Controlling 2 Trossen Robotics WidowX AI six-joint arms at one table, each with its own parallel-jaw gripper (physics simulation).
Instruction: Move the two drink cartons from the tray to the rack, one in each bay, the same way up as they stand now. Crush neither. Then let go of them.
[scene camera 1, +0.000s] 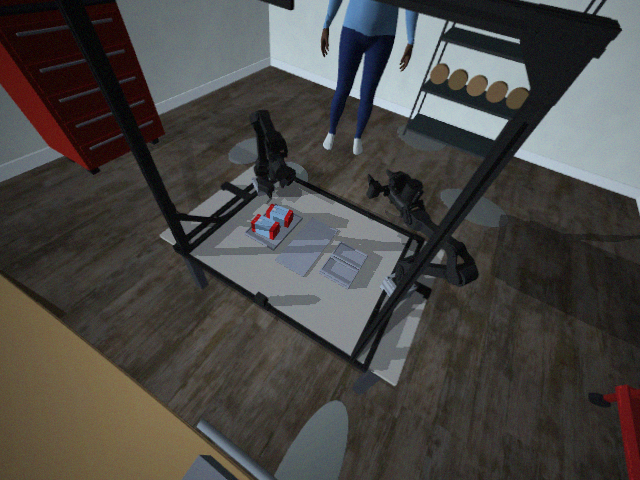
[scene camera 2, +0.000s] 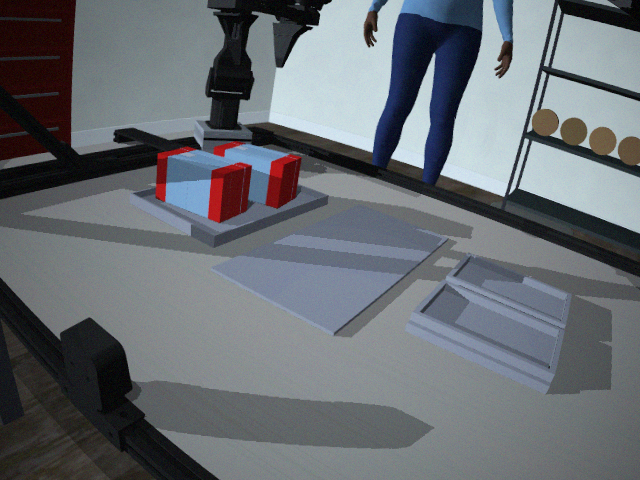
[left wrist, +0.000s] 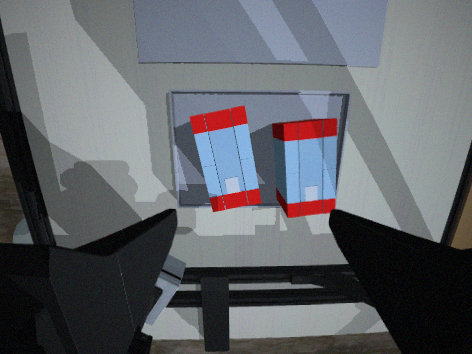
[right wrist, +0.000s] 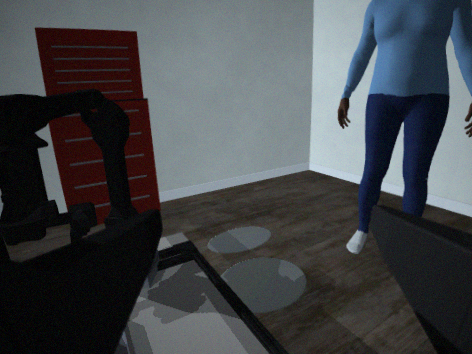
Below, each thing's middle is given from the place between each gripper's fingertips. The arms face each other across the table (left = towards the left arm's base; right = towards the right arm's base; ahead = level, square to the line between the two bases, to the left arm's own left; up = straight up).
I see the grey tray (scene camera 2: 258, 216) 30 mm behind my left hand, 10 mm to the right of it and 200 mm below it. Round my left hand: grey mat (scene camera 2: 326, 274) (20 mm ahead, 210 mm to the right, 200 mm below).
I see my right gripper 22 cm past the grey mat, 13 cm to the right of it and 41 cm above it. The rest, counted from my right hand: grey tray: 27 cm behind, 33 cm to the left, 41 cm below.
